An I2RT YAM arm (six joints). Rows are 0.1 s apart.
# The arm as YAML. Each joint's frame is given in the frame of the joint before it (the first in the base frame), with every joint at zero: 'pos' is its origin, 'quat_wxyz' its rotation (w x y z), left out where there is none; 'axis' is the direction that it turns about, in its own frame. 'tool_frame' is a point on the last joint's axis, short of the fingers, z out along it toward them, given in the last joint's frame.
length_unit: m
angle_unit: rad
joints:
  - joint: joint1
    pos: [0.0, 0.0, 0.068]
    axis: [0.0, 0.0, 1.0]
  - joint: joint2
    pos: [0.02, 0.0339, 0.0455]
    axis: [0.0, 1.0, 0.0]
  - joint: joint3
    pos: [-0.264, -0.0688, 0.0]
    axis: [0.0, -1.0, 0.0]
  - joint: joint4
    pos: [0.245, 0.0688, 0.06]
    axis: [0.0, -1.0, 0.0]
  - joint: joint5
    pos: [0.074, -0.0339, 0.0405]
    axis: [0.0, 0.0, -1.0]
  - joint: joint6
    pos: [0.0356, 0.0, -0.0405]
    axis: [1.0, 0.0, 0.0]
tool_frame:
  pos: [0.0, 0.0, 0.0]
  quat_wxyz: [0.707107, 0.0, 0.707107, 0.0]
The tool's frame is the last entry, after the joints.
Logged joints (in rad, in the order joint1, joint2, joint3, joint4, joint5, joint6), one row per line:
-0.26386 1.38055 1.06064 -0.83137 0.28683 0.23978
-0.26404 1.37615 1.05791 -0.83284 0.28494 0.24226
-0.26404 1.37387 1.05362 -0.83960 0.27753 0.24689
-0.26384 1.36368 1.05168 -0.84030 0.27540 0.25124
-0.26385 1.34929 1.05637 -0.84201 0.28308 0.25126
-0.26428 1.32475 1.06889 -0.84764 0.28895 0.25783
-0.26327 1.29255 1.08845 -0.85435 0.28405 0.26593
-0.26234 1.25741 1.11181 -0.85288 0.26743 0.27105
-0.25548 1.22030 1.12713 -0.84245 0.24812 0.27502
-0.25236 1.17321 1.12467 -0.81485 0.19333 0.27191
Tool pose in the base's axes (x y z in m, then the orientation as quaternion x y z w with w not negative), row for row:
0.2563 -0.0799 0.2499 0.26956 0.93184 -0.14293 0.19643
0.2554 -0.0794 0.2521 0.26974 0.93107 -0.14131 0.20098
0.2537 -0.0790 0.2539 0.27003 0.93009 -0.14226 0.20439
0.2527 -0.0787 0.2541 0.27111 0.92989 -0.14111 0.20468
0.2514 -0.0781 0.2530 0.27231 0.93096 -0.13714 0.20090
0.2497 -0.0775 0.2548 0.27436 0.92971 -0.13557 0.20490
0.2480 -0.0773 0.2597 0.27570 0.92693 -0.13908 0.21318
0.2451 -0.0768 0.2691 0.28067 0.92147 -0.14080 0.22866
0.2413 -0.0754 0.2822 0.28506 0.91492 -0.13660 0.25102
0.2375 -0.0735 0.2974 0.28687 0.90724 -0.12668 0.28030
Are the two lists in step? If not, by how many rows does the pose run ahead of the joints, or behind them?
The pose runs 2 rows behind the joints: the pose in row i belongs to the joints in row i - 2.
